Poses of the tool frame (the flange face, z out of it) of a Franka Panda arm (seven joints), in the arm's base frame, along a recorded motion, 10 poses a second.
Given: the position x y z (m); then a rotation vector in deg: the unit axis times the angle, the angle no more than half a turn.
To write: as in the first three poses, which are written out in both.
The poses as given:
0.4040 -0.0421 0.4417 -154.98 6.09 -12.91
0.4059 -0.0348 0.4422 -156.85 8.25 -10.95
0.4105 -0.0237 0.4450 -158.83 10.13 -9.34
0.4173 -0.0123 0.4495 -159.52 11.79 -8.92
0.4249 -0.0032 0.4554 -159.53 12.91 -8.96
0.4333 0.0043 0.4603 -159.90 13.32 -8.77
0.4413 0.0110 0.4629 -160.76 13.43 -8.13
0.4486 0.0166 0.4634 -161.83 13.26 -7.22
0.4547 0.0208 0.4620 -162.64 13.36 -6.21
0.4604 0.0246 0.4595 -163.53 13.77 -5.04
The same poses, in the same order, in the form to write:
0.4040 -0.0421 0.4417; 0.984 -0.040 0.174; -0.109 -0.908 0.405; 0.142 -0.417 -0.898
0.4059 -0.0348 0.4422; 0.985 -0.074 0.153; -0.127 -0.918 0.375; 0.113 -0.389 -0.914
0.4105 -0.0237 0.4450; 0.986 -0.102 0.135; -0.143 -0.928 0.343; 0.091 -0.357 -0.930
0.4173 -0.0123 0.4495; 0.983 -0.123 0.133; -0.161 -0.930 0.329; 0.083 -0.345 -0.935
0.4249 -0.0032 0.4554; 0.981 -0.137 0.135; -0.174 -0.929 0.327; 0.081 -0.344 -0.935
0.4333 0.0043 0.4603; 0.981 -0.142 0.133; -0.178 -0.930 0.320; 0.078 -0.338 -0.938
0.4413 0.0110 0.4629; 0.982 -0.145 0.124; -0.177 -0.935 0.307; 0.071 -0.324 -0.944
0.4486 0.0166 0.4634; 0.983 -0.145 0.111; -0.172 -0.941 0.292; 0.062 -0.306 -0.950
0.4547 0.0208 0.4620; 0.984 -0.149 0.098; -0.170 -0.945 0.280; 0.051 -0.292 -0.955
0.4604 0.0246 0.4595; 0.984 -0.156 0.083; -0.172 -0.948 0.266; 0.037 -0.276 -0.960

